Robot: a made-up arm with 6 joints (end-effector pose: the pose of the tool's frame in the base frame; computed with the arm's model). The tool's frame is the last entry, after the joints. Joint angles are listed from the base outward.
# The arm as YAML. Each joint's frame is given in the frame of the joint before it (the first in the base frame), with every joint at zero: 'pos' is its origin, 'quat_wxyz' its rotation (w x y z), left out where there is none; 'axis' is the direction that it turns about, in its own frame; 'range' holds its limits. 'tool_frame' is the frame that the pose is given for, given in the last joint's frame.
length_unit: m
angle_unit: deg
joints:
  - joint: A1
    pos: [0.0, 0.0, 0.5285]
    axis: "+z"
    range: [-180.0, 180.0]
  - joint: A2
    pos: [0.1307, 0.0, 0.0]
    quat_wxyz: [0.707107, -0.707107, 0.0, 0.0]
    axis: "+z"
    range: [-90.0, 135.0]
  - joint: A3
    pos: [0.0, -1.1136, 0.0]
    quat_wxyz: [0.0, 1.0, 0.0, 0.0]
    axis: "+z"
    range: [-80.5, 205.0]
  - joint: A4
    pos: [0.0, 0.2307, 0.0]
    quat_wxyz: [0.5, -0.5, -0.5, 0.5]
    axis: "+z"
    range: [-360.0, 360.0]
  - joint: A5
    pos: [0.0, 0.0, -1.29]
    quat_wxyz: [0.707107, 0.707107, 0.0, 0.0]
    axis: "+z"
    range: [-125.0, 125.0]
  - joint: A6
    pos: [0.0, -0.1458, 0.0]
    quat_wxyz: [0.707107, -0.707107, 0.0, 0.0]
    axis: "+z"
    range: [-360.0, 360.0]
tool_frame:
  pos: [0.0, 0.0, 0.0]
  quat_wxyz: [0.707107, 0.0, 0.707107, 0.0]
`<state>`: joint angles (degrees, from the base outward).
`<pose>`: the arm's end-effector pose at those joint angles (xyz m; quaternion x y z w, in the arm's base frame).
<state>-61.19 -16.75 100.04 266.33 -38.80 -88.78</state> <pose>-0.4184 0.9500 2.7412 0.5123 -0.0809 0.5593 0.6467</pose>
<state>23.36 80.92 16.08 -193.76 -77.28 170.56</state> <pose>1.9654 0.8120 -0.3356 0.1411 -0.0898 0.0966 0.9812</pose>
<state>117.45 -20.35 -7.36 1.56 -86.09 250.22</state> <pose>-0.4533 0.8812 1.9479 0.0530 0.7307 0.1451 0.6650</pose>
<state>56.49 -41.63 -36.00 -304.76 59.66 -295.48</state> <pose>0.3104 0.6560 1.7956 -0.4140 -0.8088 0.1264 0.3980</pose>
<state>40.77 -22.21 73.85 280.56 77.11 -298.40</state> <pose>-0.4277 -0.5532 2.8475 0.7340 -0.4883 -0.1577 0.4449</pose>
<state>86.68 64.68 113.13 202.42 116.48 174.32</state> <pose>0.1578 1.8614 1.9945 -0.3588 0.4018 0.3984 0.7423</pose>
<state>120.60 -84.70 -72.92 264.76 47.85 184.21</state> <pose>-0.0781 0.3435 1.1309 -0.5116 -0.4107 0.4293 0.6207</pose>
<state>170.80 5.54 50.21 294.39 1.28 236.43</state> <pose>-1.0816 0.1782 2.8113 -0.0525 -0.9186 0.0467 0.3888</pose>
